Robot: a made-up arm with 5 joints. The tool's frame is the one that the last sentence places.
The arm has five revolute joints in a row. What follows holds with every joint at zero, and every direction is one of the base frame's. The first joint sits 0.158 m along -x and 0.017 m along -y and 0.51 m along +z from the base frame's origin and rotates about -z. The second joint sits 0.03 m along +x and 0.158 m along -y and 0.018 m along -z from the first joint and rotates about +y. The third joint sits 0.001 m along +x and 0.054 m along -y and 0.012 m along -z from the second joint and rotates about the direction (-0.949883, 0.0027, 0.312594). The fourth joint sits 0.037 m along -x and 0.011 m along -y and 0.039 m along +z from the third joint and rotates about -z. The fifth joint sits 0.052 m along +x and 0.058 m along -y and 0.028 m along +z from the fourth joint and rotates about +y. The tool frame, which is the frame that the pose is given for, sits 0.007 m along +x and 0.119 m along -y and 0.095 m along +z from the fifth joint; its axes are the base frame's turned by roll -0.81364, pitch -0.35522 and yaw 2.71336 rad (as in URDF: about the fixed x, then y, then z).
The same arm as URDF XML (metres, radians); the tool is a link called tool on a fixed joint. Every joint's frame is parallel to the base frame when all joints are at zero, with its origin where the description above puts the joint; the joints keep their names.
<robot name="arm">
  <link name="base"/>
  <link name="link1"/>
  <link name="link2"/>
  <link name="link3"/>
  <link name="link4"/>
  <link name="link5"/>
  <link name="tool"/>
  <joint name="joint 1" type="continuous">
    <parent link="base"/>
    <child link="link1"/>
    <origin xyz="-0.1580 -0.0170 0.5100"/>
    <axis xyz="0 0 -1"/>
  </joint>
  <joint name="joint 2" type="continuous">
    <parent link="link1"/>
    <child link="link2"/>
    <origin xyz="0.0300 -0.1580 -0.0180"/>
    <axis xyz="0 1 0"/>
  </joint>
  <joint name="joint 3" type="continuous">
    <parent link="link2"/>
    <child link="link3"/>
    <origin xyz="0.0010 -0.0540 -0.0120"/>
    <axis xyz="-0.949883 0.0027 0.312594"/>
  </joint>
  <joint name="joint 4" type="continuous">
    <parent link="link3"/>
    <child link="link4"/>
    <origin xyz="-0.0370 -0.0110 0.0390"/>
    <axis xyz="0 0 -1"/>
  </joint>
  <joint name="joint 5" type="continuous">
    <parent link="link4"/>
    <child link="link5"/>
    <origin xyz="0.0520 -0.0580 0.0280"/>
    <axis xyz="0 1 0"/>
  </joint>
  <joint name="tool_fixed" type="fixed">
    <parent link="link5"/>
    <child link="tool"/>
    <origin xyz="0.0070 -0.1190 0.0950" rpy="-0.8136 -0.3552 2.7134"/>
  </joint>
</robot>

